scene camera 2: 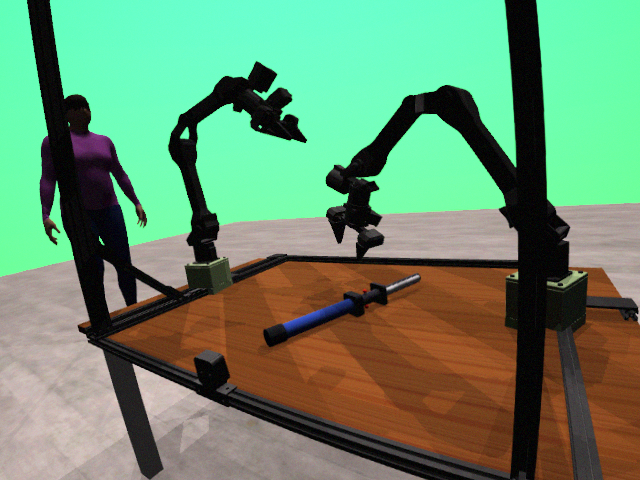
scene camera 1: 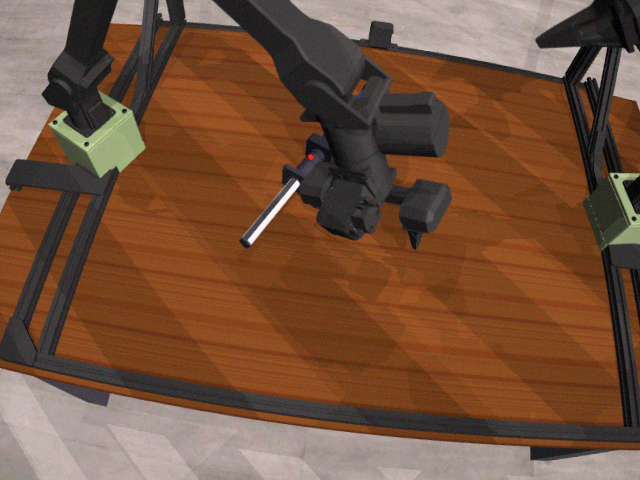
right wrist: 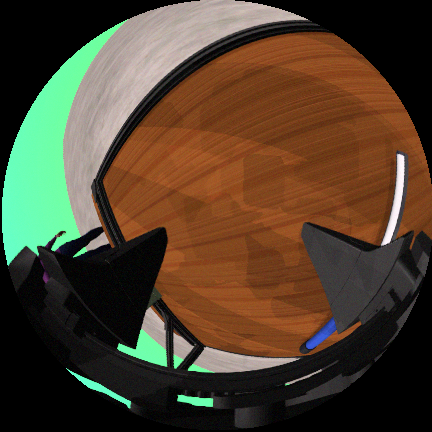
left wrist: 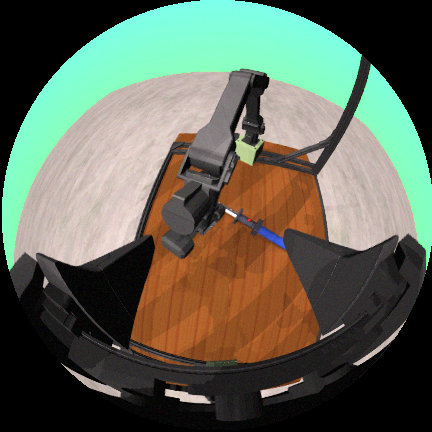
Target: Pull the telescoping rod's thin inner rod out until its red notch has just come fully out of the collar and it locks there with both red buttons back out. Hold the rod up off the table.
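Observation:
The rod lies on the table, slanting. Its blue outer tube has a black end cap. The dark collar sits between two black flanges. Red buttons show on opposite sides of it. The silver inner rod sticks out; I cannot make out a red notch. My right gripper is open and empty above the table, beside the rod; its arm hides the blue tube in scene camera 1. My left gripper is open and empty, high up and far from the rod.
Dark rails edge the wooden table. A small black block stands on one edge rail. Upright frame posts rise at the sides. A person stands beyond the table. Pale green arm bases stand at the sides.

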